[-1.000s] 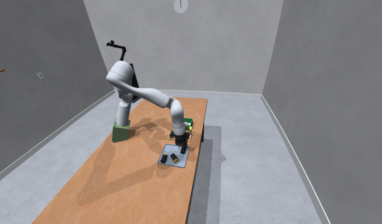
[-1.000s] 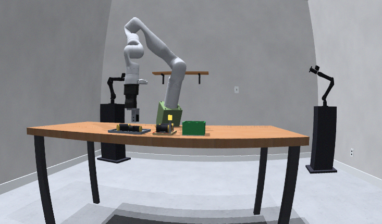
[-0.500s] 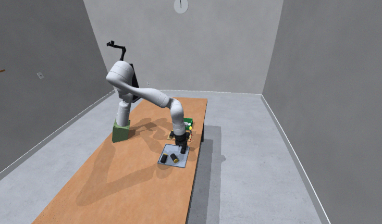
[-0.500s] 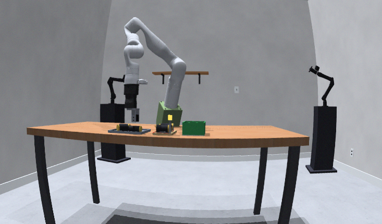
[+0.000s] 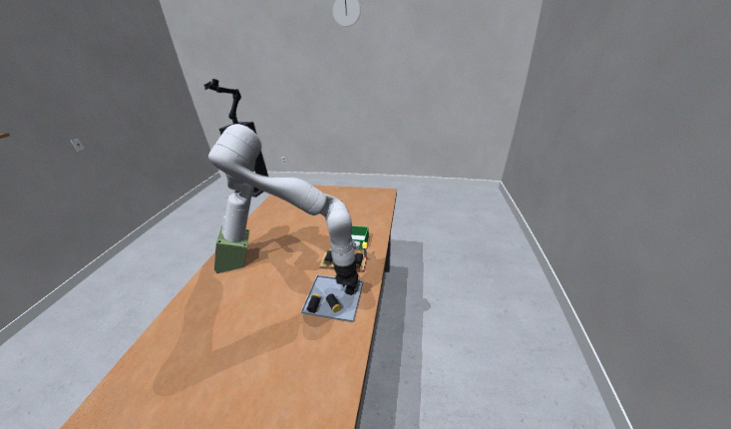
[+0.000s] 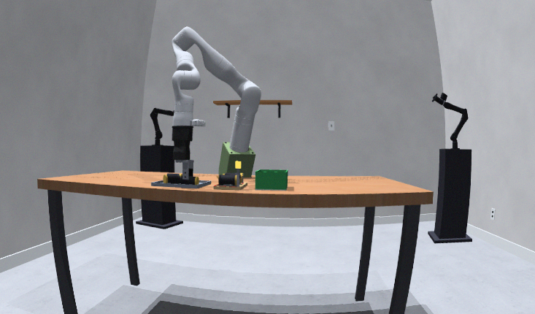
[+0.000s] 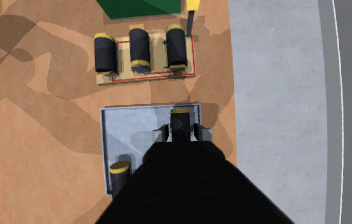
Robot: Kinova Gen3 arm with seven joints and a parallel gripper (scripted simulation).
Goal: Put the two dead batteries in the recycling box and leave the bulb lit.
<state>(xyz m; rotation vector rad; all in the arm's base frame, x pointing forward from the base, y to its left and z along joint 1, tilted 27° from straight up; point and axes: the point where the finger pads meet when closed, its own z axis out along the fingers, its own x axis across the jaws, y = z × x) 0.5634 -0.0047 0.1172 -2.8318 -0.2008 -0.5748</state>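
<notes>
The green recycling box is 270 mm to the left of my hand, 120 mm behind it and 30 mm below it. The rest, counted from my hand: grey tray: 60 mm to the right, 50 mm behind, 40 mm below.
</notes>
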